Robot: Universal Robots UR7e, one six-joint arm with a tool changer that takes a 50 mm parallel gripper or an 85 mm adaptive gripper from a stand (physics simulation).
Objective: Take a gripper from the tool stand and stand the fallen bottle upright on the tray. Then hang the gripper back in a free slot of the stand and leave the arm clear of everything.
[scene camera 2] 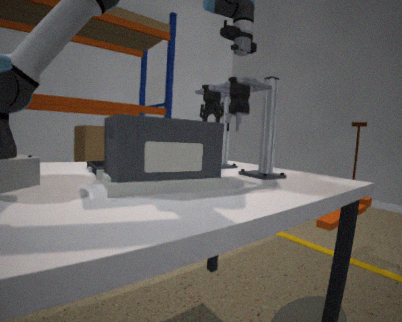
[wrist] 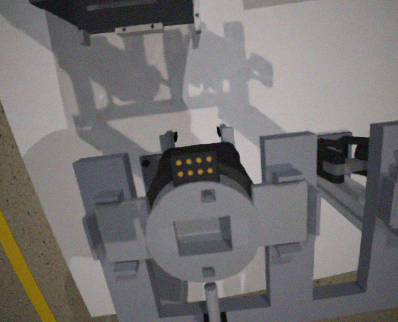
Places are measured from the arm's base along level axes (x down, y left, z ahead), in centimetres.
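Pixels of known places: hand, its tool point: (scene camera 2: 241,52).
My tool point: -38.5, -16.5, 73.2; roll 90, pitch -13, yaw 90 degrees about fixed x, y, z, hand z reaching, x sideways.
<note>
Behind a point stands the place of what it marks, as x, y, z.
The bare arm flange (scene camera 2: 243,49) @(-38.5, -18.6, 71.1) is above the tool stand (scene camera 2: 270,125) @(-12.1, -25.4, 81.5) (wrist: 290,160) @(-26.9, -10.4, 71.5) and carries no gripper. The parallel gripper (scene camera 2: 238,123) (wrist: 197,134) hangs in a stand slot below it. Its round coupling plate faces the wrist camera, and its two fingers stand apart with nothing visible between them. The adaptive gripper (scene camera 2: 211,119) hangs in the neighbouring slot; part of it (wrist: 332,160) @(-21.0, -5.3, 75.1) shows at the right of the wrist view. A dark edge of the tray (scene camera 2: 94,165) @(4.8, 9.8, 30.7) shows behind the crate in the scene view. The bottle does not show in either view.
A dark grey crate (scene camera 2: 165,125) @(-8.5, -24.4, 34.2) (wrist: 67,16) @(-3.6, -27.4, 50.5) with a pale label stands on the white table (scene camera 2: 310,187) @(7.3, -44.2, 75.4) (wrist: 310,60) @(7.3, 7.6, 67.8), beside the tool stand. A cardboard box (scene camera 2: 89,143) and an orange and blue shelf rack (scene camera 2: 170,65) are behind. The arm's base is at the left.
</note>
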